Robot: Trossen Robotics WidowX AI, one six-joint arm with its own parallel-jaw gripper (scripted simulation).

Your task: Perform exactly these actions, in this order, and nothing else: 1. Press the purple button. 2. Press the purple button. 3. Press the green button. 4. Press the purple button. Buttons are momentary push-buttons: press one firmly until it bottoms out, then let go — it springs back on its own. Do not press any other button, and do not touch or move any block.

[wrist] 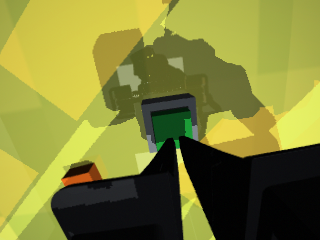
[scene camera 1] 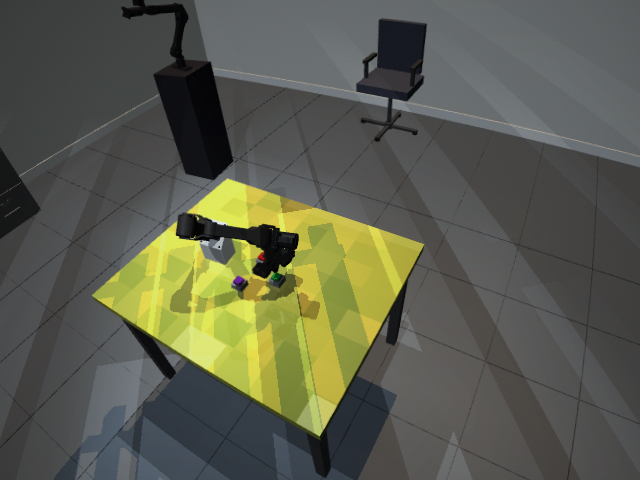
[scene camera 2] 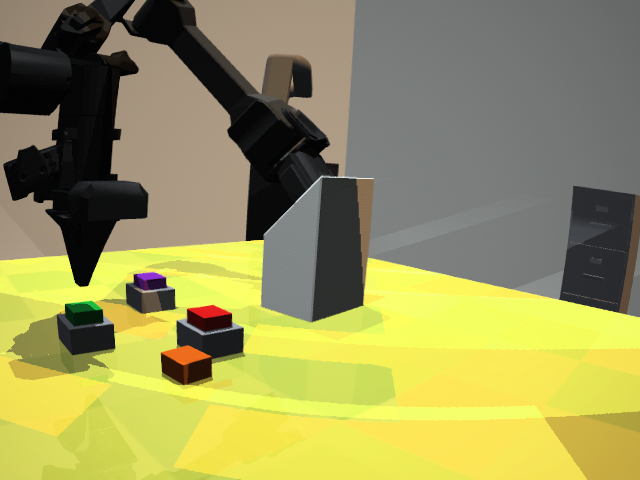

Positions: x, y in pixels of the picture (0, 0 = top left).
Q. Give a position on a green button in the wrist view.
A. At 174, 123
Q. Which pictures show my gripper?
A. The wrist view, scene camera 1 and scene camera 2: all of them.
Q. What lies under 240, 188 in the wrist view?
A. My gripper.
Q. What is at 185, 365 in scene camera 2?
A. An orange block.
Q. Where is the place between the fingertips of my gripper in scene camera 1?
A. At 275, 272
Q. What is my gripper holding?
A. Nothing.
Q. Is my gripper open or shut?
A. Shut.
